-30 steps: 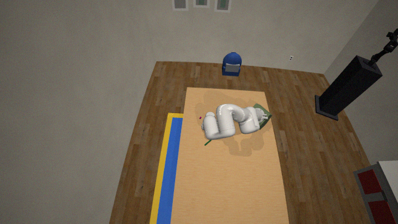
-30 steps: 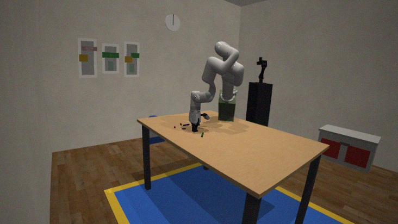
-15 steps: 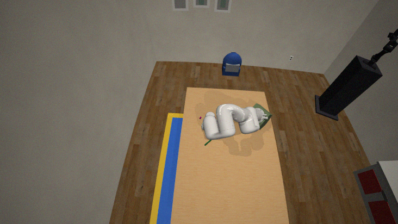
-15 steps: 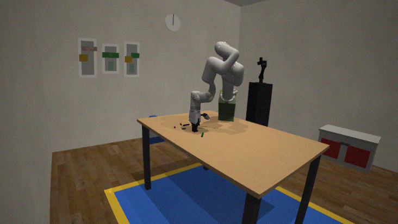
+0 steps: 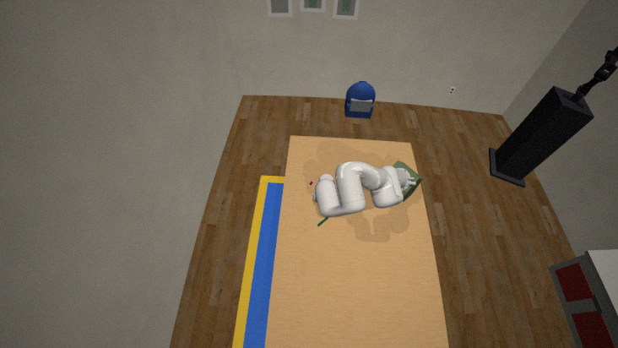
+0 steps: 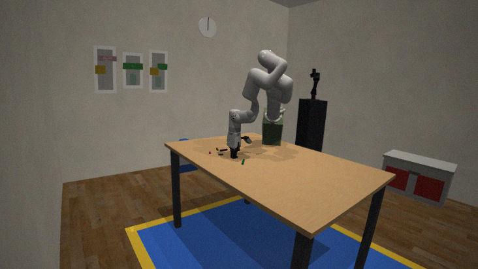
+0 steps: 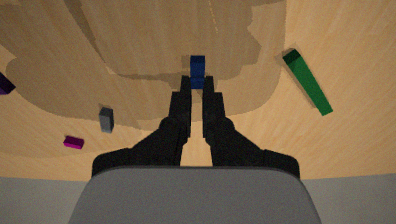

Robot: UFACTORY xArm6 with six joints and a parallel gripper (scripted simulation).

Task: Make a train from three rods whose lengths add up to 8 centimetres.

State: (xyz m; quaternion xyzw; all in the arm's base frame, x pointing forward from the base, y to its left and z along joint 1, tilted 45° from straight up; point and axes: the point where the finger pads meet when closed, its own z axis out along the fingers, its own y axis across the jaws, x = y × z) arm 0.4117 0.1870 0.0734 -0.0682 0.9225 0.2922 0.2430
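Now: hand 20 mm short of the purple rod, 170 mm to the left of it and 20 mm above it. Round my hand: green rod 40 mm behind, 90 mm to the left, 20 mm below; magenta rod 130 mm ahead, 120 mm to the right, 20 mm below; grey rod 70 mm ahead, 80 mm to the right, 20 mm below.
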